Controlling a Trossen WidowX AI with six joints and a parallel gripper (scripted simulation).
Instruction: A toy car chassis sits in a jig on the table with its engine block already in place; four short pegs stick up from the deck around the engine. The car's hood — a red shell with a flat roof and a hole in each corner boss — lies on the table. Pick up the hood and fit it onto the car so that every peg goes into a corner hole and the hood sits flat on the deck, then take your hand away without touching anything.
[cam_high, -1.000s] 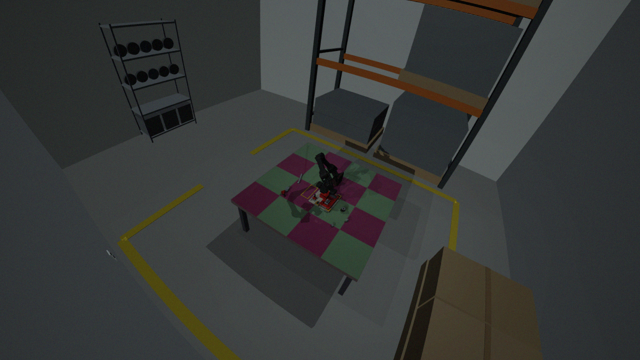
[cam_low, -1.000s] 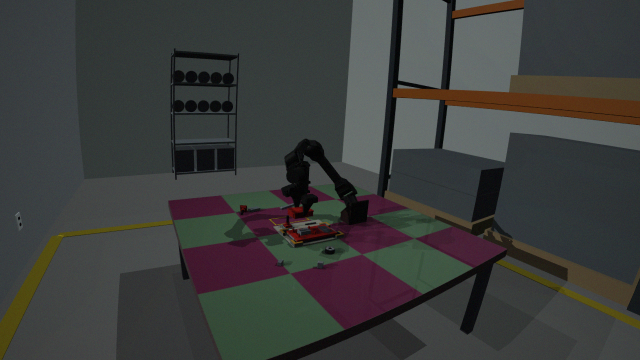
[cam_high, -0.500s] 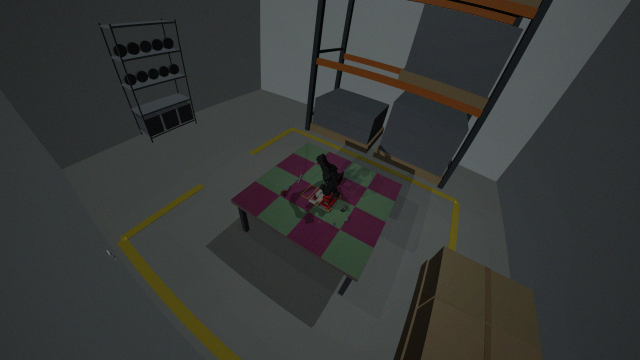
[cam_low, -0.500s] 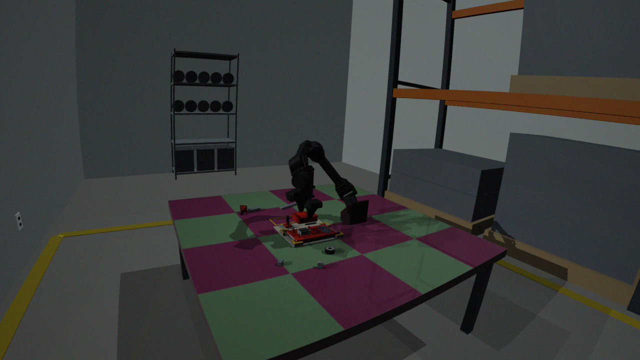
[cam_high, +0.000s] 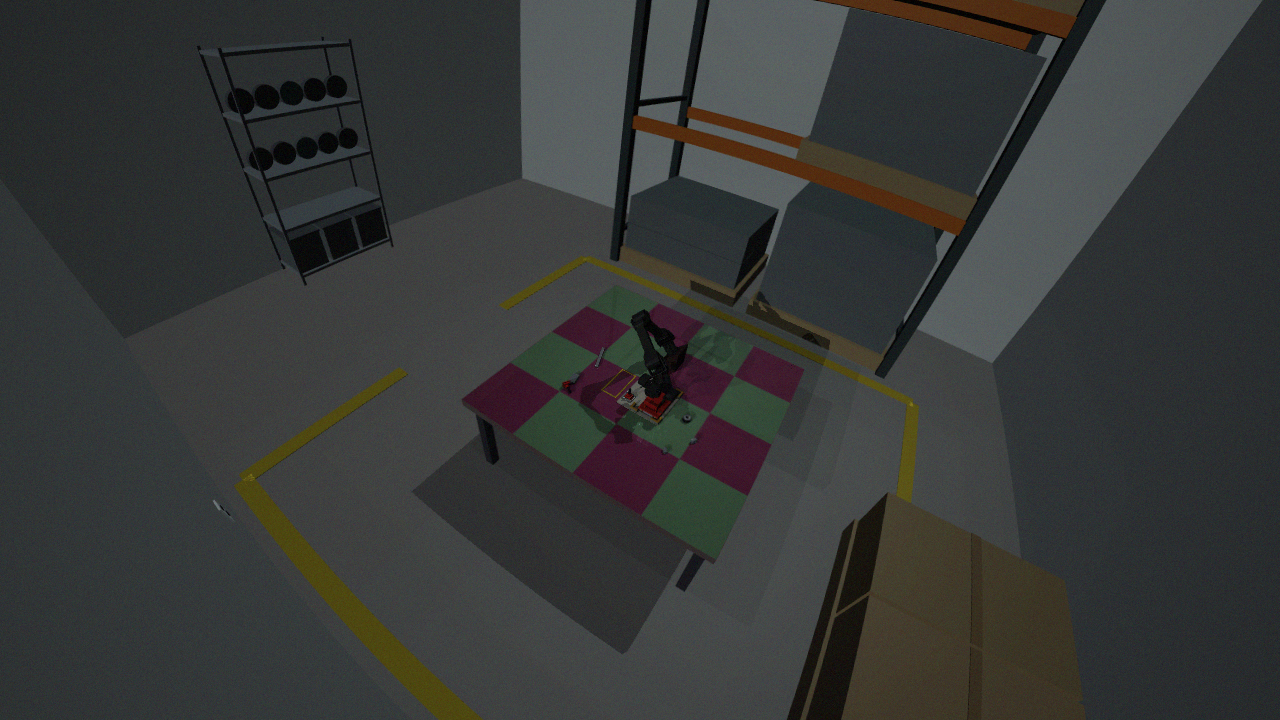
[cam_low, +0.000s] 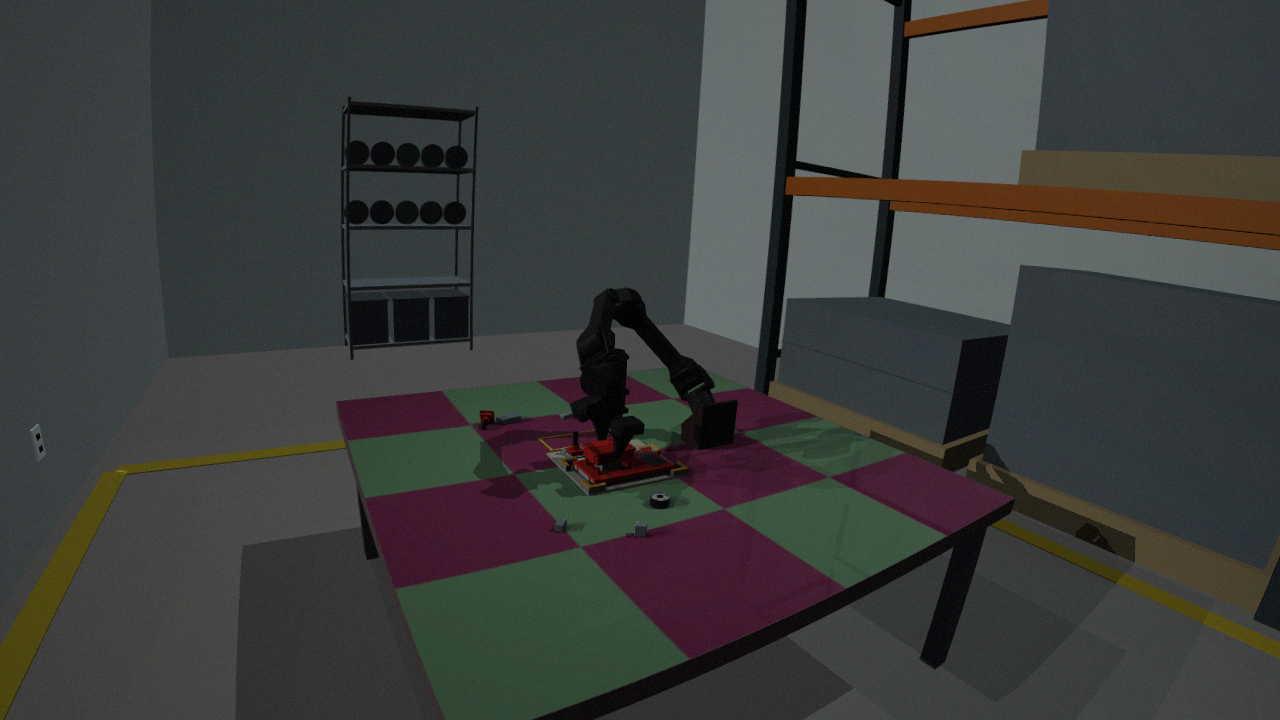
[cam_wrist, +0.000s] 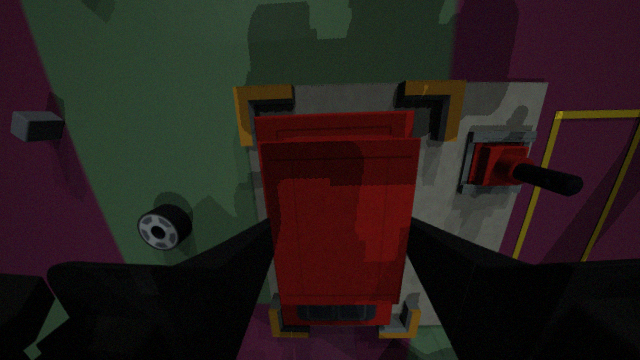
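My gripper tip is now 1 cm below the red hood. Also, from my gripper tip: black wheel: 16 cm to the left, 5 cm below, 1 cm behind; grey engine block: 3 cm below, 1 cm to the left; jig: 5 cm below, 4 cm behind, 3 cm to the right.
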